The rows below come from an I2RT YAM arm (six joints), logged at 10 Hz.
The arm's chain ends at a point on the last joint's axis. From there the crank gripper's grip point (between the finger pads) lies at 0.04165 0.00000 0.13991 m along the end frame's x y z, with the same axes.
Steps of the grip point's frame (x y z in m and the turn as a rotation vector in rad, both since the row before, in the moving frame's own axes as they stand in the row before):
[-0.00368 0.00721 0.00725 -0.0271 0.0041 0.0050]
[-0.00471 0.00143 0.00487 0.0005 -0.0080 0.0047]
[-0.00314 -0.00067 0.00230 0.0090 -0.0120 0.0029]
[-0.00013 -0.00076 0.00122 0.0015 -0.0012 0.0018]
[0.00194 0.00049 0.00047 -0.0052 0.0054 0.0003]
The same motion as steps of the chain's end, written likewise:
[-0.00424 0.00321 0.00748 -0.0271 0.0041 0.0050]
[-0.00359 0.00131 0.00454 0.0005 -0.0080 0.0047]
[-0.00146 0.00047 0.00182 0.0090 -0.0120 0.0029]
[0.00004 -0.00062 0.00117 0.0015 -0.0012 0.0018]
[0.00119 -0.00025 0.00070 -0.0052 0.0054 0.0003]

